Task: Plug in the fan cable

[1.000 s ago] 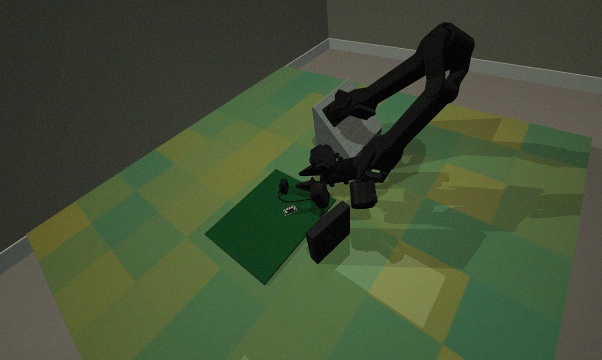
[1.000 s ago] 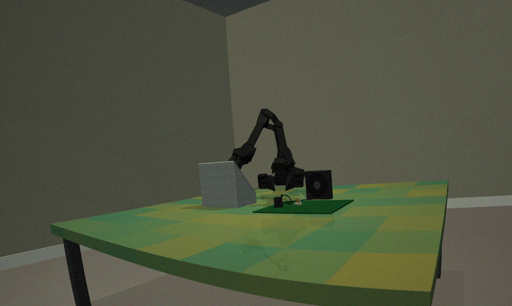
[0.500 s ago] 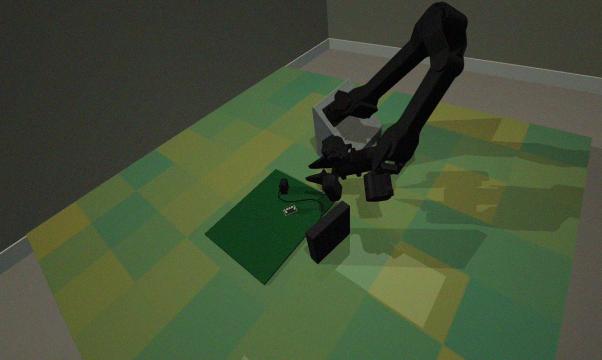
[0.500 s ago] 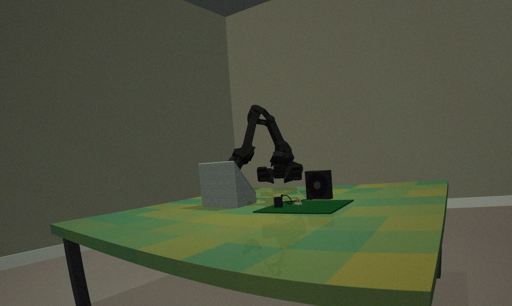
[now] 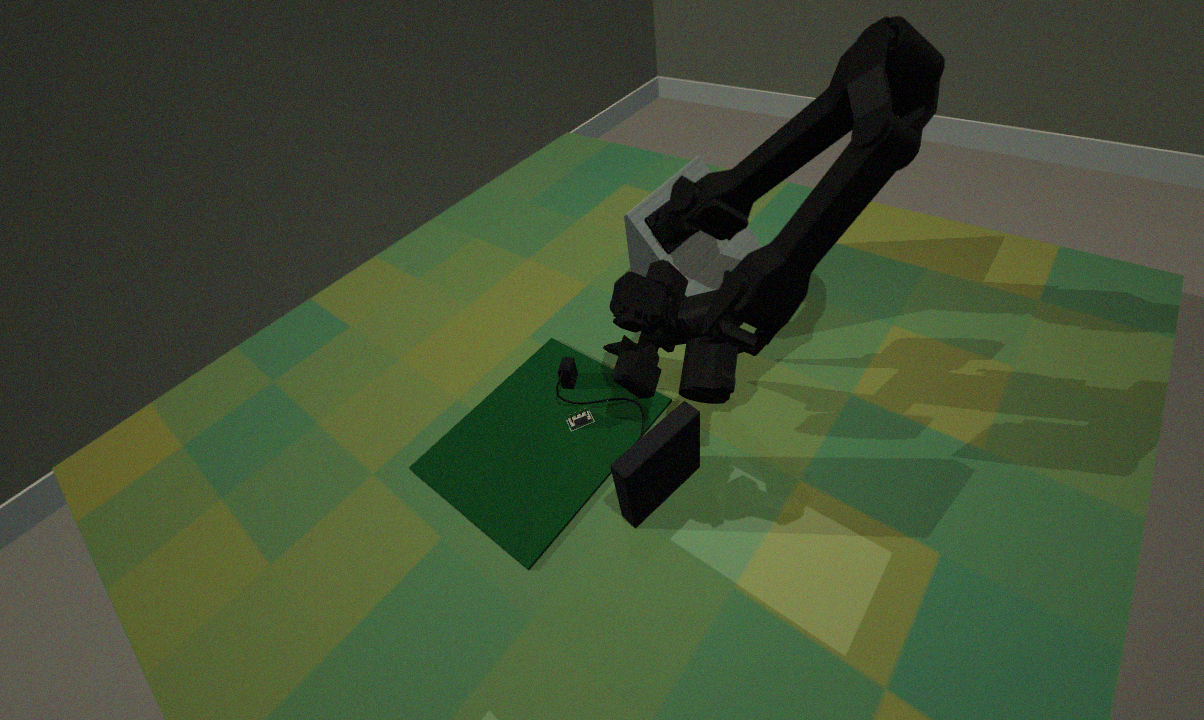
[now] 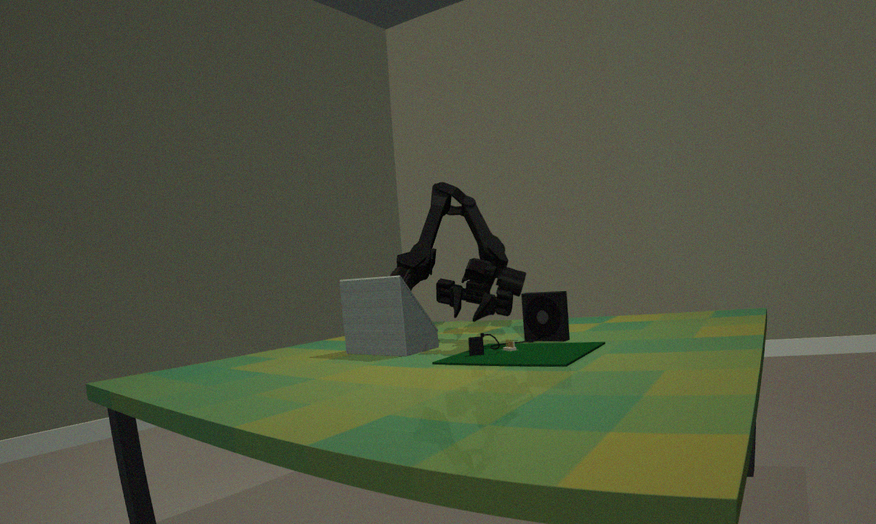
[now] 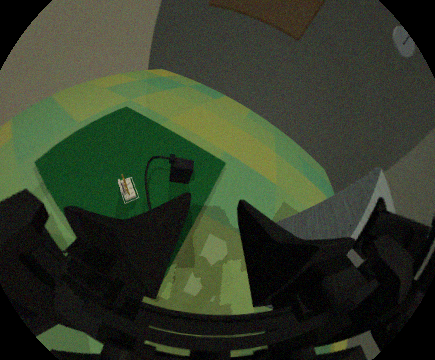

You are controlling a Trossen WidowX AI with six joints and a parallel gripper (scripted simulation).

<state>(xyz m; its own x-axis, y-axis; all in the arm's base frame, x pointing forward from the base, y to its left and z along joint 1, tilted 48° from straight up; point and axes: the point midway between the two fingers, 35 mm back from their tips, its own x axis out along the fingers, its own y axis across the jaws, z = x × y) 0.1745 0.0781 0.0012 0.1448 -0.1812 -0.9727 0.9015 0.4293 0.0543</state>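
Now: gripper tip 6 cm short of the black plug, 6 cm above it and 5 cm to the left of it. Also, from my gripper tip: black fan 17 cm to the left, 12 cm ahead, 2 cm below; dark green board 15 cm ahead, 9 cm below, 1 cm to the right.
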